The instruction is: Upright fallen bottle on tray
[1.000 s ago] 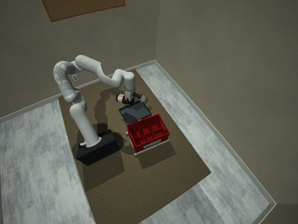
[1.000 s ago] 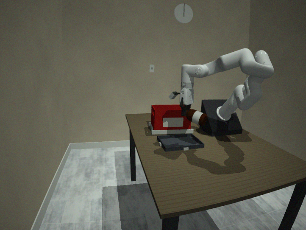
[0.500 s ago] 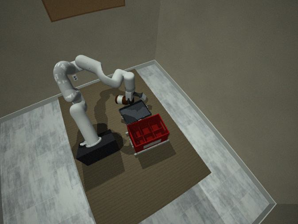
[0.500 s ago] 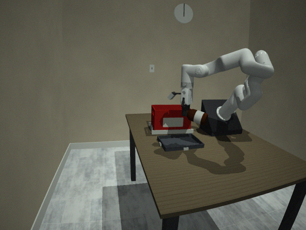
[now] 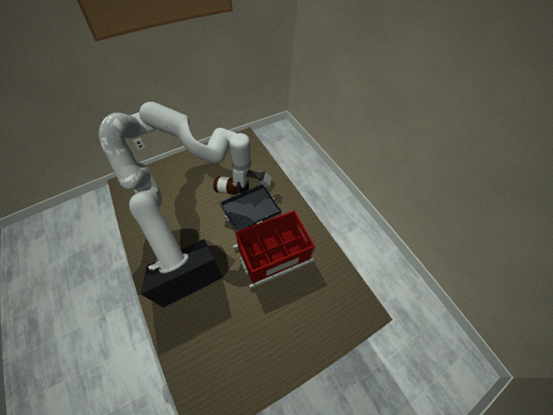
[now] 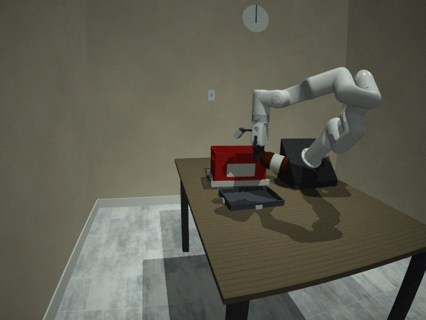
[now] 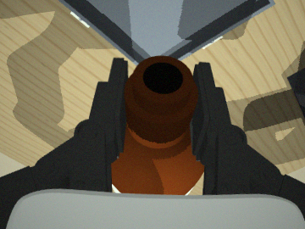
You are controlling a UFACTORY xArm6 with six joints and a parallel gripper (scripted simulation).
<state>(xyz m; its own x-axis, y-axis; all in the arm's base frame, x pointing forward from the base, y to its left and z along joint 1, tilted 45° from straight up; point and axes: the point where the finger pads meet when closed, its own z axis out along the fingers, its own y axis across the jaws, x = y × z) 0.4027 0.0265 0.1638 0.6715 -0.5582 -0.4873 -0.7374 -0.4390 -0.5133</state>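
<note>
My hand is 4 cm to the right of the brown bottle, 4 cm past it and 1 cm above it. From my hand the other things lie so: dark grey tray: 19 cm below, 3 cm ahead; then red crate: 27 cm to the right, 12 cm below, 2 cm behind.
</note>
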